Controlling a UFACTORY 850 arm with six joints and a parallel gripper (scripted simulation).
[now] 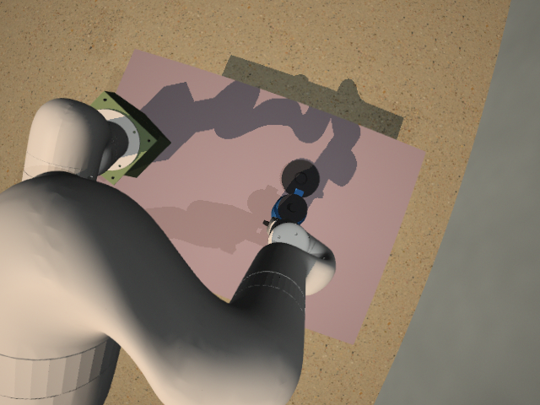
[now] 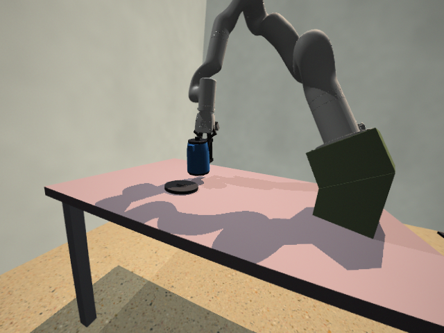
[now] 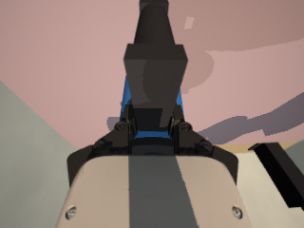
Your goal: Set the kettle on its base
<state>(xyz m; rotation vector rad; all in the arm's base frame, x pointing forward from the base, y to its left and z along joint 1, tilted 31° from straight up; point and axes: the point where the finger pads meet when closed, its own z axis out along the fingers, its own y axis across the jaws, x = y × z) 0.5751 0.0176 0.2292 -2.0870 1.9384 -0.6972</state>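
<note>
Right now my hand is 60 mm above the blue kettle and 20 mm to the right of it. The rest, counted from my hand: round black base: 200 mm to the left, 190 mm below, 10 mm behind.
</note>
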